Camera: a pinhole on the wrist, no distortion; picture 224 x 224 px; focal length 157.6 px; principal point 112.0 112.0 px. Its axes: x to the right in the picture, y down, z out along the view. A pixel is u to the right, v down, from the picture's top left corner.
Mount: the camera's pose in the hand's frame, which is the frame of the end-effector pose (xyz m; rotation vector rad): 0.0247 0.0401 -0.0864 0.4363 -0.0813 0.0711
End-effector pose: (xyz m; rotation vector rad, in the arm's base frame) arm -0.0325 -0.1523 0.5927 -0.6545 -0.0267 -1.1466
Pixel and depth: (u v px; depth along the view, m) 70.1 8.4 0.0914
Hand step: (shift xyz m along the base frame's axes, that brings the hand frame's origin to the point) -0.0556 -0.0288 -0.0002
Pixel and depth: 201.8 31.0 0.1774
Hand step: -0.0290 -0.1072 0.1311
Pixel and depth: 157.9 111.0 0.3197
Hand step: 0.0273 -0.0003 0.2480
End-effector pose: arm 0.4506 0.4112 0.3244 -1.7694 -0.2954 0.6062
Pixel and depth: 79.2 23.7 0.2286
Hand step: -0.0357 0.0879 0.1619
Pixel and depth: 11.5 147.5 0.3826
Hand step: -0.3491 0.1160 0.0660
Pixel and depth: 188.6 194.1 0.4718
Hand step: -0.0919 0.4597 -0.2043
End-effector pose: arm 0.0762 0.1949 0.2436 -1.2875 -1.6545 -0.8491
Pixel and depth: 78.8 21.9 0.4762
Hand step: -0.4397 0.0649 -0.1688
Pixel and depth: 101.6 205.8 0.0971
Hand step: 0.0432 0.0371 -0.0030
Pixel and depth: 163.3 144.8 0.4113
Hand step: -0.1334 0.3330 -0.0225
